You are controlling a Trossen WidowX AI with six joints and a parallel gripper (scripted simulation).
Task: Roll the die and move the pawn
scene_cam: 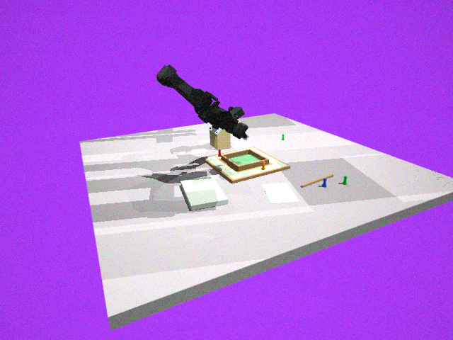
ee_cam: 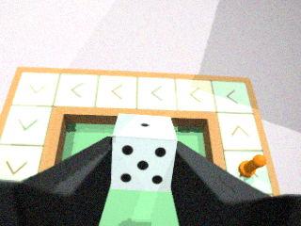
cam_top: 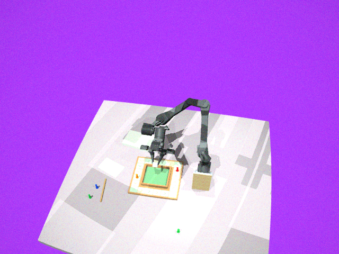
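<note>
Now: the white die right at my gripper tip. Round my gripper tip: orange pawn 11 cm ahead, 10 cm below, 2 cm to the left; wooden stick 30 cm ahead, 14 cm to the left, 12 cm below; red pawn 12 cm behind, 10 cm below, 6 cm to the right.
</note>
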